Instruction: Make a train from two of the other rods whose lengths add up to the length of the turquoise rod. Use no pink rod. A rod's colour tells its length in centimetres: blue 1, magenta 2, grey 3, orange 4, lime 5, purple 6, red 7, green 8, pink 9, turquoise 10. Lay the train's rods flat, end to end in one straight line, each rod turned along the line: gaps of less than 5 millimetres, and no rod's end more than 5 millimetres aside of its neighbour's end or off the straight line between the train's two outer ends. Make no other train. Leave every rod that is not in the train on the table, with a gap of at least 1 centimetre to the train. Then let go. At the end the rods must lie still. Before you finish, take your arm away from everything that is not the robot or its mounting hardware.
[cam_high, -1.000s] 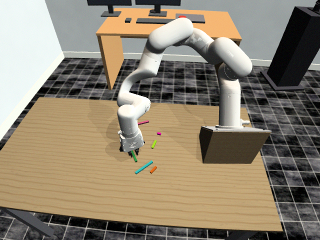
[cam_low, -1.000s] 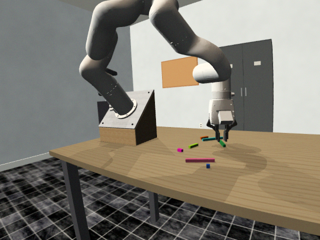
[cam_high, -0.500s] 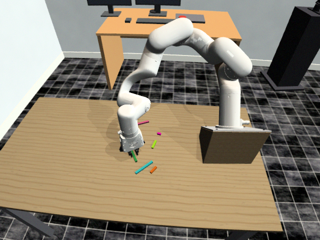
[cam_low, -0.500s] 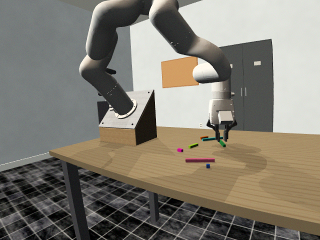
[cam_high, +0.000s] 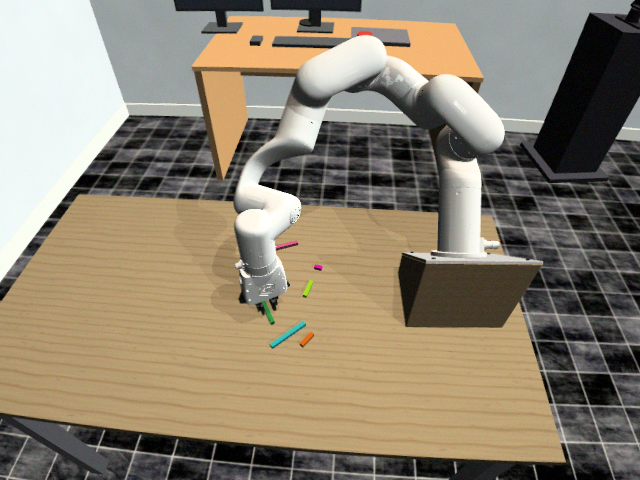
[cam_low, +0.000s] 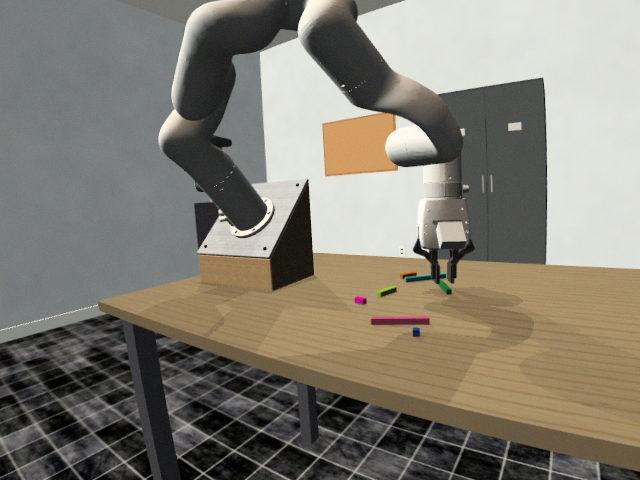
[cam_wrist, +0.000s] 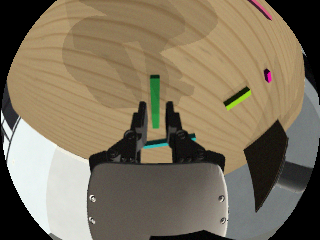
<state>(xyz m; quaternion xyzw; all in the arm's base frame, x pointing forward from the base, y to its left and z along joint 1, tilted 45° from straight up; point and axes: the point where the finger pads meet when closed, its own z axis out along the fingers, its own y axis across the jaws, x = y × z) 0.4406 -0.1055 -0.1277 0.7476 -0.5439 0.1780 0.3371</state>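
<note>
My hand is 3 cm above the green rod. Round my hand: lime rod (10 cm behind, 6 cm to the right, 3 cm below); turquoise rod (7 cm to the left, 5 cm behind, 3 cm below); orange rod (9 cm to the left, 9 cm behind, 3 cm below).
</note>
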